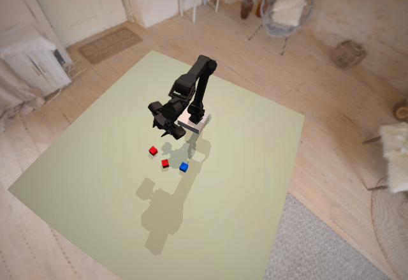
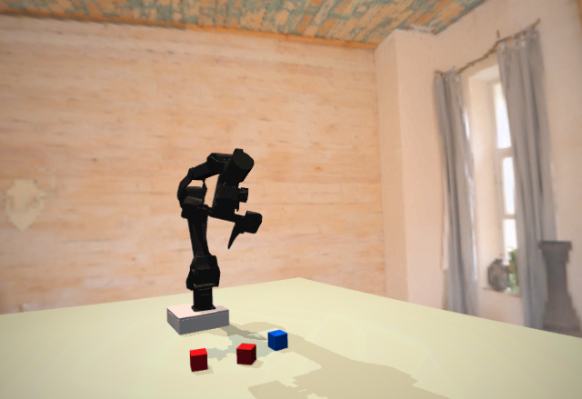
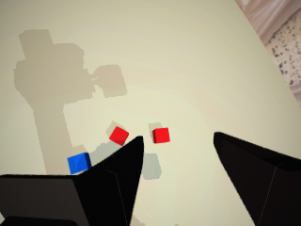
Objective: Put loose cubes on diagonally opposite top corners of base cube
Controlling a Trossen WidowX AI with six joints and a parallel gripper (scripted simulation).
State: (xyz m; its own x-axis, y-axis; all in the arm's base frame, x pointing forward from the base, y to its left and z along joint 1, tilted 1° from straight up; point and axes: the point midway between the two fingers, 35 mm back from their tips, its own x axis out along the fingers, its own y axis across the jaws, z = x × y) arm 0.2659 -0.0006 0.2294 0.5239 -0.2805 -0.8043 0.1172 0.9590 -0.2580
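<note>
Right now my gripper tip is 230 mm above the blue base cube, 140 mm to the right of it and 10 mm past it. Round my gripper tip: red cube 230 mm below, 50 mm to the right, 20 mm ahead.
</note>
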